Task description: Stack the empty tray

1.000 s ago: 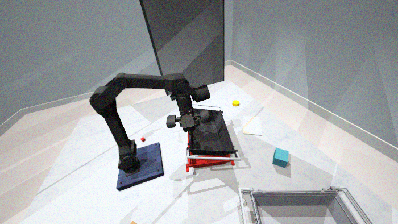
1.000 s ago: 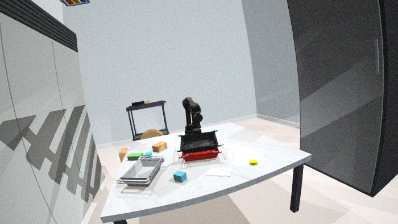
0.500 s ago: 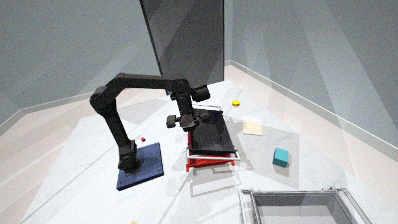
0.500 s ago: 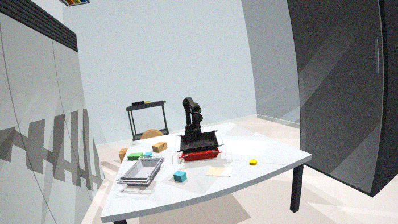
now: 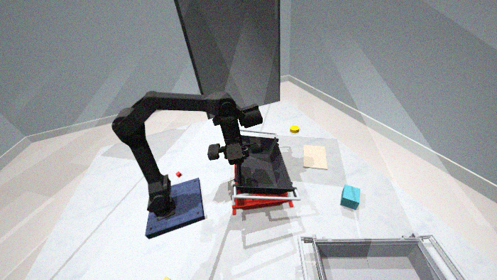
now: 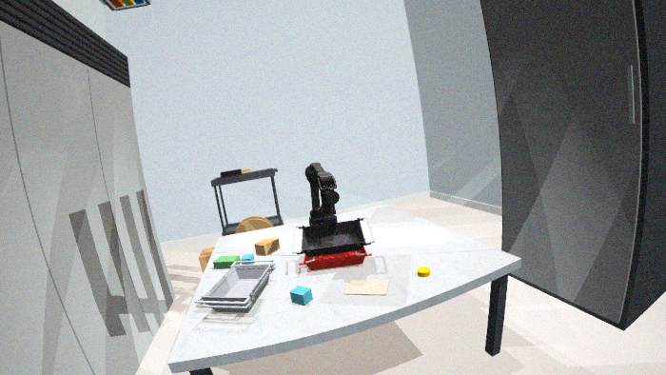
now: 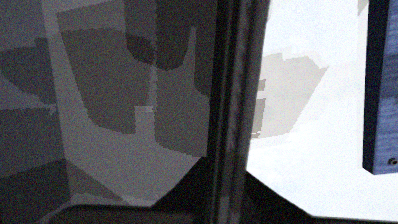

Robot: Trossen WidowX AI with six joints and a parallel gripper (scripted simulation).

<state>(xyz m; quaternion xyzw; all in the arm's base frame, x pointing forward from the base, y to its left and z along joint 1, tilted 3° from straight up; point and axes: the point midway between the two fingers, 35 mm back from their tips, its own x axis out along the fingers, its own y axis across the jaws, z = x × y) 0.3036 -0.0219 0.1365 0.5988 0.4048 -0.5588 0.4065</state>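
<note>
The black tray lies 8 cm ahead of my gripper tip, 3 cm to the right of it and 1 cm above it. Round my gripper tip: yellow disc (41 cm ahead, 20 cm to the left, 11 cm below); cream sheet (36 cm ahead, 12 cm below, 2 cm to the right).
</note>
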